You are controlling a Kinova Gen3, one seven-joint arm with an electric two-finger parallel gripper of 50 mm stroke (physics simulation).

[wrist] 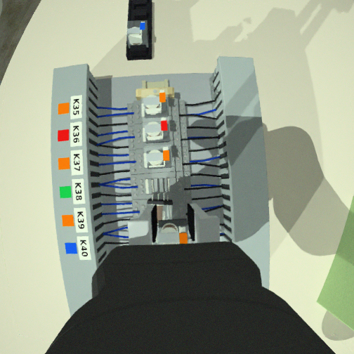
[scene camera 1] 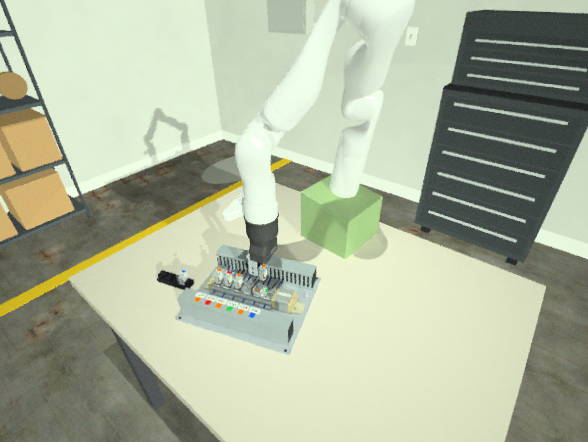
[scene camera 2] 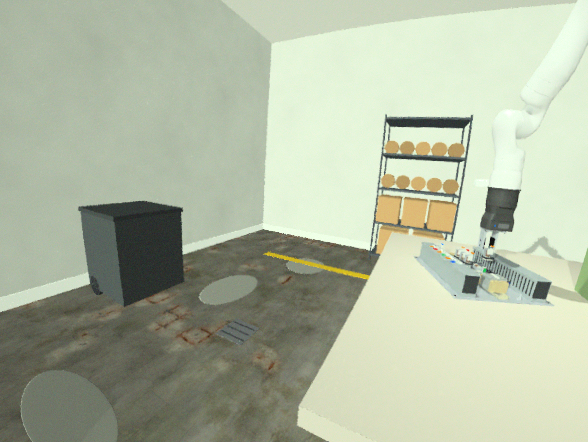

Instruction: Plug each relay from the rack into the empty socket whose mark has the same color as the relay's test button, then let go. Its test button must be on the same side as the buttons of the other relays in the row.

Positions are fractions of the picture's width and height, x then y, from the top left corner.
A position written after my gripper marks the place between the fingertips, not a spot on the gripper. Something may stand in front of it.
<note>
I see my gripper (scene camera 1: 0.44, 0.61) and a panel (scene camera 1: 0.51, 0.73).
My gripper also shows in the wrist view (wrist: 0.49, 0.61). The panel also shows in the wrist view (wrist: 0.54, 0.25).
</note>
